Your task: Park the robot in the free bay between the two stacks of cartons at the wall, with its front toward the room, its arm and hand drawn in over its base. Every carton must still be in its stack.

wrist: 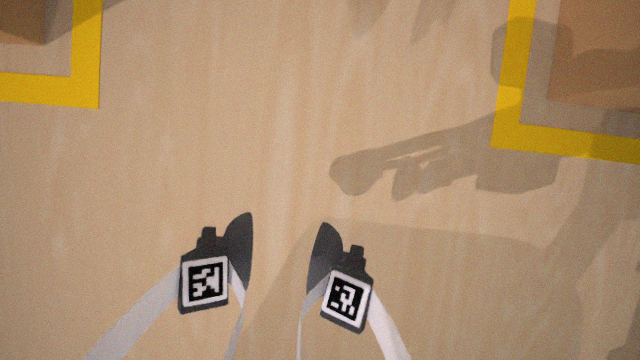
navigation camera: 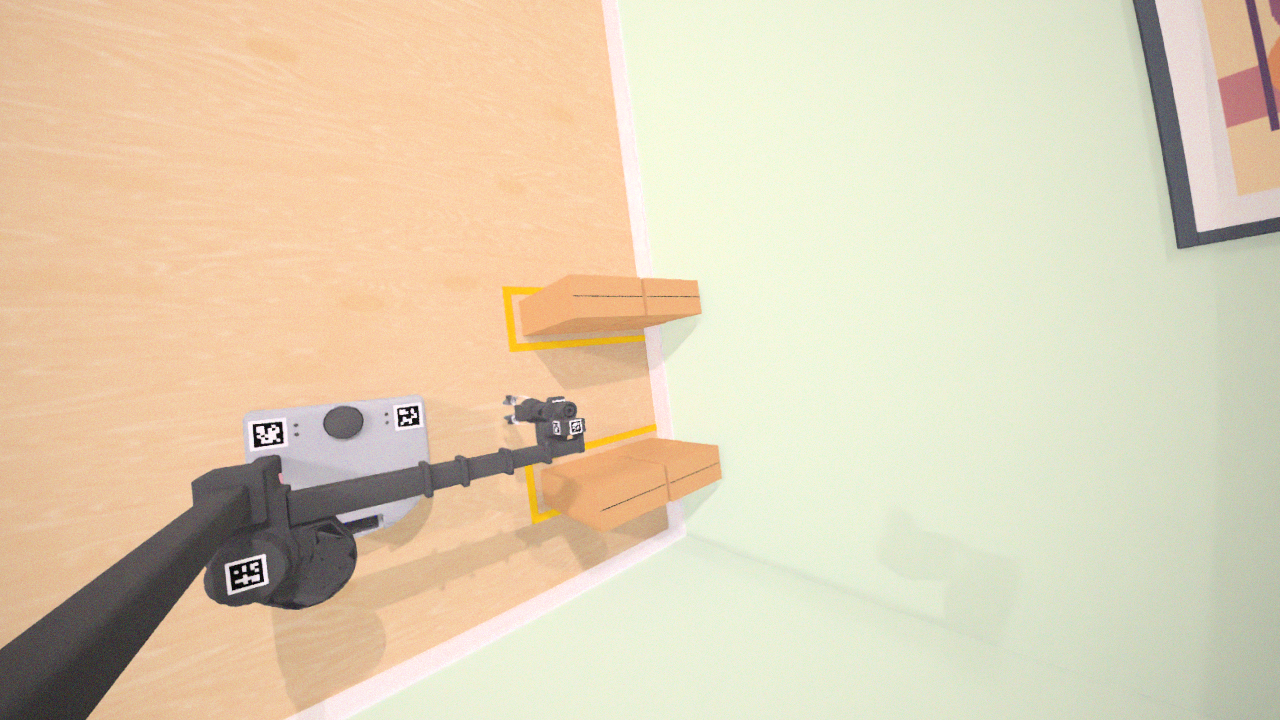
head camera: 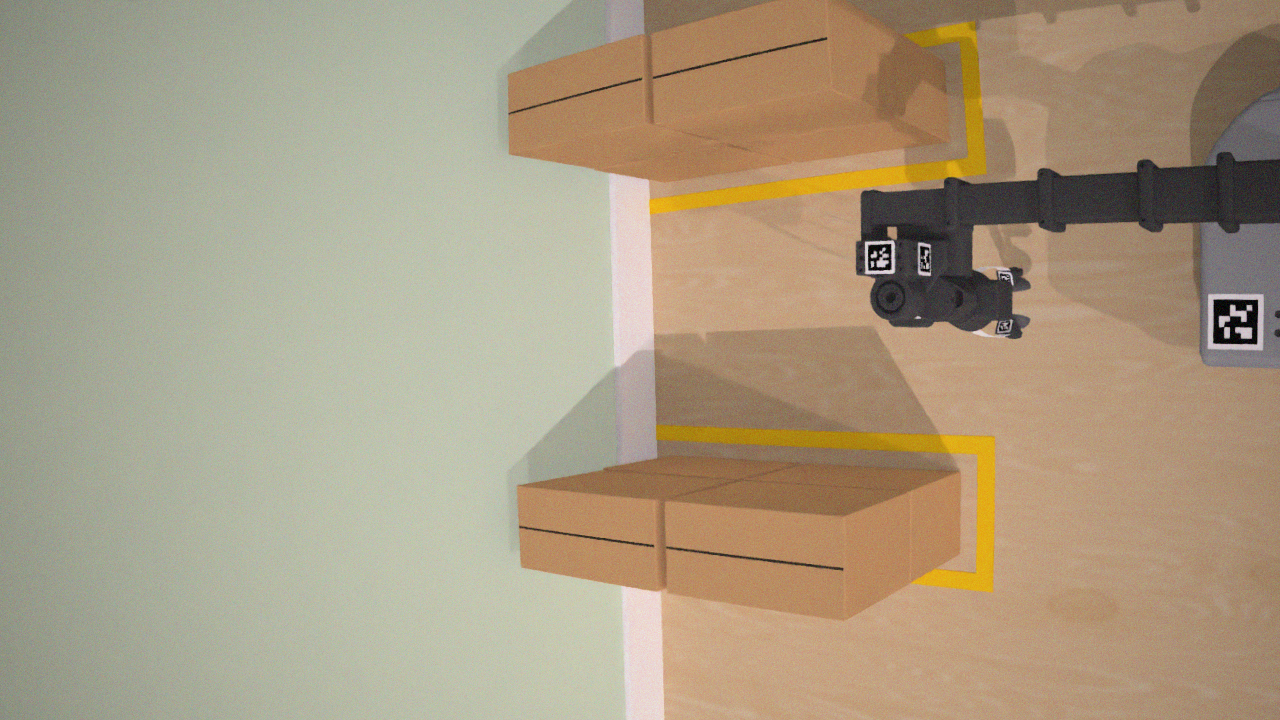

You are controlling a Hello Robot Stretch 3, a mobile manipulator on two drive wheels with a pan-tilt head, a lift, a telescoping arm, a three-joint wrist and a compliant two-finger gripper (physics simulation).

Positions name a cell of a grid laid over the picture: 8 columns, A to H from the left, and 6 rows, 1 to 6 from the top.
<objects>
my gripper: wrist D5; navigation camera D4; head camera G3
</objects>
